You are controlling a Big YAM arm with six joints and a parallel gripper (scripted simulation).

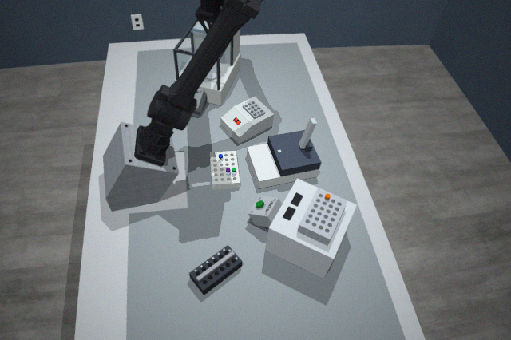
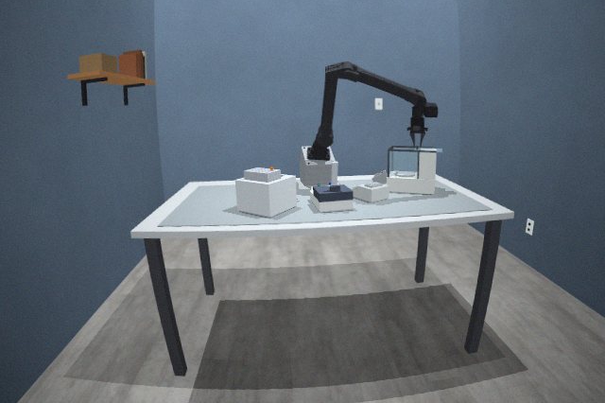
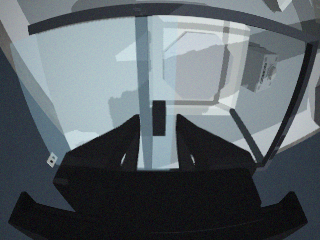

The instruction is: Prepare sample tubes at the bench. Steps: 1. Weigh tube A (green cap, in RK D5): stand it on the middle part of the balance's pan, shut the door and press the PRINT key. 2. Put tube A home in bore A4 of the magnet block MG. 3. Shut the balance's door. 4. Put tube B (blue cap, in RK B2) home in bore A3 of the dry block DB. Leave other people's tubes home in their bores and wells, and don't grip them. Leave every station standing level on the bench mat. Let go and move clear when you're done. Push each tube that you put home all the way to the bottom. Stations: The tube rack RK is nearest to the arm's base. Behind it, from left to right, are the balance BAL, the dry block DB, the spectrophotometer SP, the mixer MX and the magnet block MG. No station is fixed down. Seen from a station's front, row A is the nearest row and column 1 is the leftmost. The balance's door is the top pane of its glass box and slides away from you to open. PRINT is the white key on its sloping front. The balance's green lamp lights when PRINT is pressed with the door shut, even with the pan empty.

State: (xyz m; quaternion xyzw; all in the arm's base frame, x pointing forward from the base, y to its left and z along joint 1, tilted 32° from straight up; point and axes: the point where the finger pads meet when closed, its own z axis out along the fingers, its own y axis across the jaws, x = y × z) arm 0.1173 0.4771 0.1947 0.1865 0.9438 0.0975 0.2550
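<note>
My gripper is now 1 cm short of the balance door, 3 cm to the right of it and 1 cm above it. Also, from my hand: white tube rack 4 cm ahead, 47 cm to the right, 21 cm below; then dry block DB 13 cm ahead, 27 cm to the right, 19 cm below; then tube B 3 cm ahead, 44 cm to the right, 20 cm below.
</note>
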